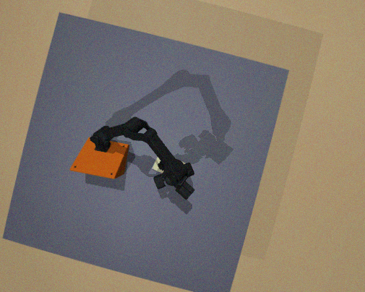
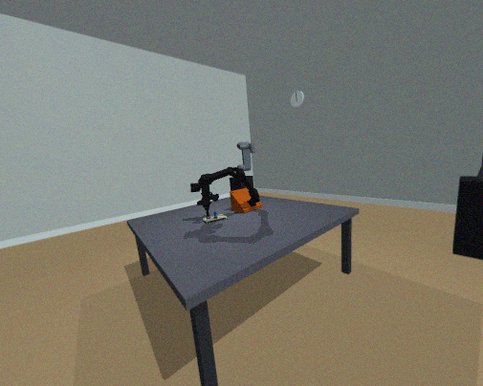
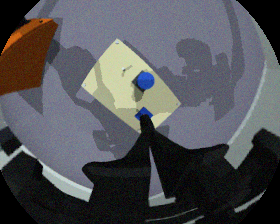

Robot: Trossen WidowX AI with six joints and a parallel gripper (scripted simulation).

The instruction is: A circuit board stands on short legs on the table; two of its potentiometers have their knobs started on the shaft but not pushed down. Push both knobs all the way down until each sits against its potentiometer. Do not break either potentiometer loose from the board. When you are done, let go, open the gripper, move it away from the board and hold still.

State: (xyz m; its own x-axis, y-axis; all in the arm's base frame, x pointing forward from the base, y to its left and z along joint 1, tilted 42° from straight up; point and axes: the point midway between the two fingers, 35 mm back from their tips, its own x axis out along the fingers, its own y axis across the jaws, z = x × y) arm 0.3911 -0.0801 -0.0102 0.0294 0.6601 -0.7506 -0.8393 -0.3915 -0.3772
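My gripper tip is 10 mm above the black knob. Round my gripper tip: blue knob: 50 mm to the left, 30 mm behind, 20 mm below.
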